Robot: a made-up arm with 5 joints.
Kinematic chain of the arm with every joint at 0, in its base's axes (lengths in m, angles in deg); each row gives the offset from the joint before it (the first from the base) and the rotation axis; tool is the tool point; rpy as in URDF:
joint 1: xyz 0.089 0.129 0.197 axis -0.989 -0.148 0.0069
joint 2: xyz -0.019 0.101 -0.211 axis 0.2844 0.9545 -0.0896
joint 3: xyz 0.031 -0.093 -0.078 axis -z
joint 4: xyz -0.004 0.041 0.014 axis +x
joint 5: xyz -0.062 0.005 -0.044 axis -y
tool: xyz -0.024 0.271 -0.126 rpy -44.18 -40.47 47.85
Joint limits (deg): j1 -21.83..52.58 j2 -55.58..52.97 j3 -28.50..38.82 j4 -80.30..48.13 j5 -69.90..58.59
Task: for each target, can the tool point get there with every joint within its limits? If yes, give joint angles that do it. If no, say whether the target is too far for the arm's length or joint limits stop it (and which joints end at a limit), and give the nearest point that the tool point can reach.
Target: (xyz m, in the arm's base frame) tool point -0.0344 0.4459 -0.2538
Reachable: yes | joints -9.82 -24.49 -20.04 2.71 -12.97
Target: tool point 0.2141 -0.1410 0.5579
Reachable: no: joint limits stop it (at a limit: joint 1, joint 2, joint 3, joint 4) | nearest point 0.3848 -0.2427 0.1367 | short by 0.466 m
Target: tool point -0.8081 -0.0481 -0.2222
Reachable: no: too far | nearest point -0.2975 0.0353 -0.1563 | short by 0.521 m
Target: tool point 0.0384 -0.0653 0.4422
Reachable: no: joint limits stop it (at a limit: joint 1, joint 2, joint 3, joint 4, joint 5) | nearest point -0.0113 0.2143 0.3085 | short by 0.314 m
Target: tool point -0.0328 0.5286 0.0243
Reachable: yes | joints -9.47 15.96 -9.05 30.29 11.01
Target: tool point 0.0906 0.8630 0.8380
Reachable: no: too far | nearest point 0.0343 0.4768 0.2551 | short by 0.701 m
